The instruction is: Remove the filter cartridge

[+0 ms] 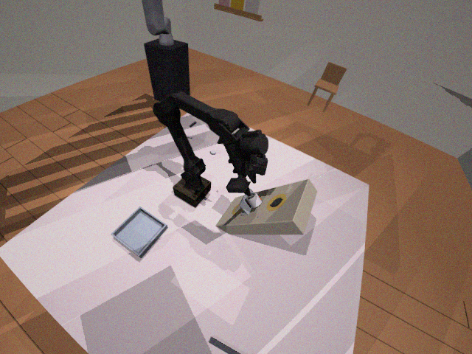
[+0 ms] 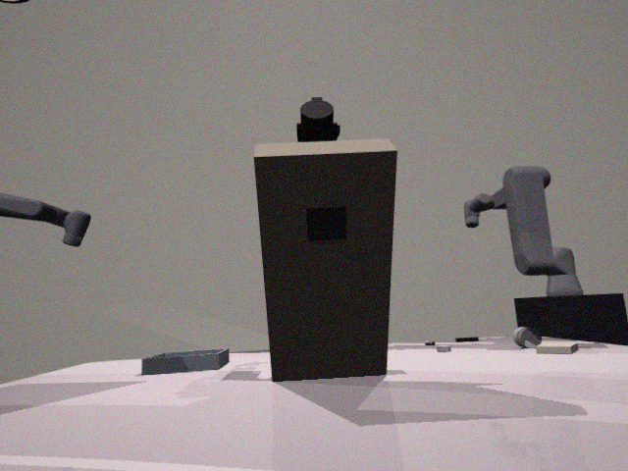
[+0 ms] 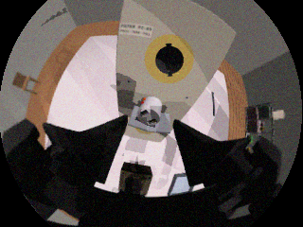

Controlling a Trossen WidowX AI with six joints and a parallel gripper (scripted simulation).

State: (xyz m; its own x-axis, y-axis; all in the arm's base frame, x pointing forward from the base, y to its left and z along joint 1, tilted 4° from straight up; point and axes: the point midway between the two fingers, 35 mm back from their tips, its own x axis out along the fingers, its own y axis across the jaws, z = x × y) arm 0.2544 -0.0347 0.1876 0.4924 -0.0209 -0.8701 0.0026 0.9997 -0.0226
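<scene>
Right now the round filter cartridge is 5 cm below my gripper tip and 2 cm ahead of it. Round my gripper tip: grey tray 36 cm behind, 25 cm to the right, 23 cm below; then service panel 7 cm below, 6 cm ahead, 2 cm to the right.
</scene>
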